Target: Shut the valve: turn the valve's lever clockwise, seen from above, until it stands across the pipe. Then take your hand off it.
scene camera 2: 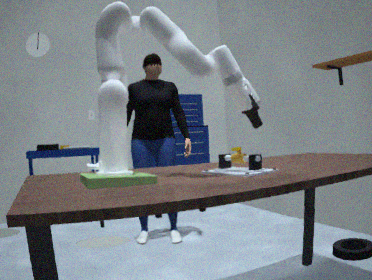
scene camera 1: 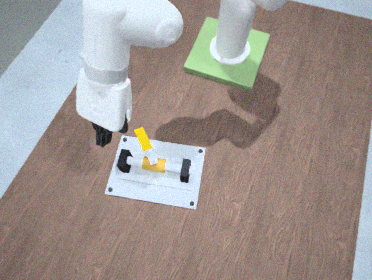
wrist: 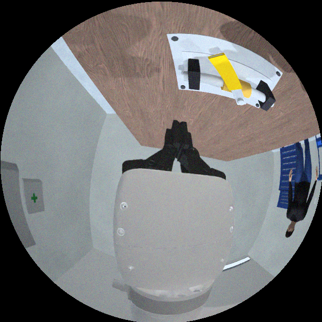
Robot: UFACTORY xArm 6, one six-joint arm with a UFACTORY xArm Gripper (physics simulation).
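The valve's yellow lever (scene camera 1: 142, 139) (scene camera 2: 237, 149) (wrist: 225, 71) stands at a slant over the white pipe (scene camera 1: 172, 167) (wrist: 212, 80), neither along it nor squarely across it. In scene view 1 its free end points up and slightly left. The orange valve body (scene camera 1: 159, 167) (wrist: 244, 89) sits midway on the pipe. My gripper (scene camera 1: 102, 143) (scene camera 2: 257, 126) (wrist: 176, 128) is shut and empty. It hangs above the table, left of the valve in scene view 1, apart from the lever.
Black supports (scene camera 1: 124, 161) (wrist: 193, 74) hold the pipe ends on a pale plate (scene camera 1: 150, 192) (wrist: 192, 47) with dark bolts. The arm's green base (scene camera 1: 205, 37) (scene camera 2: 118, 181) stands on the wooden table (scene camera 1: 280, 200) (scene camera 2: 175, 192). A person (scene camera 2: 152, 110) stands behind the table.
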